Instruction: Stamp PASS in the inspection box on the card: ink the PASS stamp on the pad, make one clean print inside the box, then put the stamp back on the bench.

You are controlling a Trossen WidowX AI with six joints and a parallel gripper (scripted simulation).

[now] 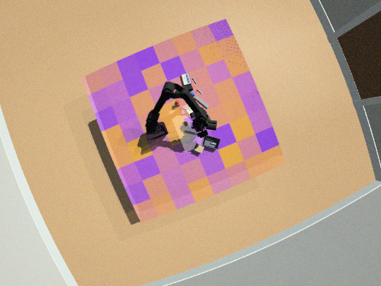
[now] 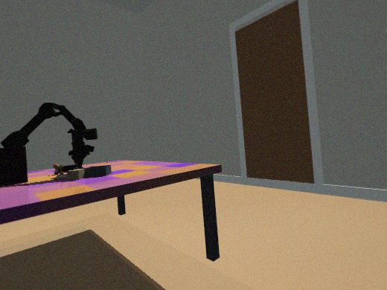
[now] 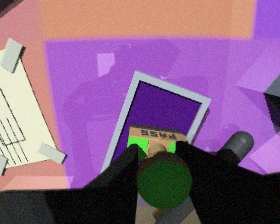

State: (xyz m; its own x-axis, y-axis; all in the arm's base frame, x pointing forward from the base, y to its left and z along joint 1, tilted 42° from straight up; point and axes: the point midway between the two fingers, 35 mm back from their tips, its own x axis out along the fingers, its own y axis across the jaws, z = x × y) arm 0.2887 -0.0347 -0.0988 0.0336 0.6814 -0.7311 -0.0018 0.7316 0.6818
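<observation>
My gripper tip is now right at the green stamp. The rest, counted from my gripper tip: white card: 20 mm ahead, 130 mm to the left, 40 mm below; then ink pad: 30 mm below; then yellow-topped stamp: 80 mm behind, 50 mm to the left, 20 mm below.
</observation>
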